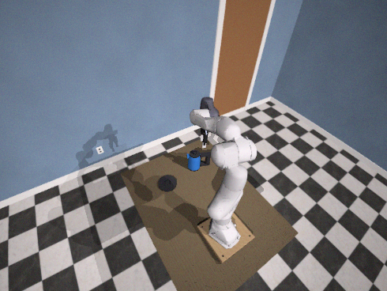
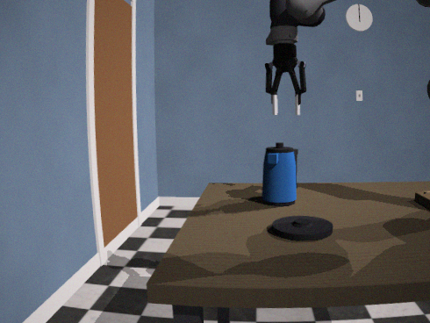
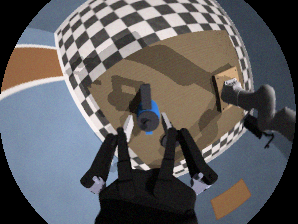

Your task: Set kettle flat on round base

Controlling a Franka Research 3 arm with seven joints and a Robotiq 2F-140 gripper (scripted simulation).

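The blue kettle is 21 cm below my hand, 2 cm to the left of it and 1 cm ahead of it. From my hand the other things lie so: round black base: 34 cm to the left, 29 cm below, 1 cm ahead.
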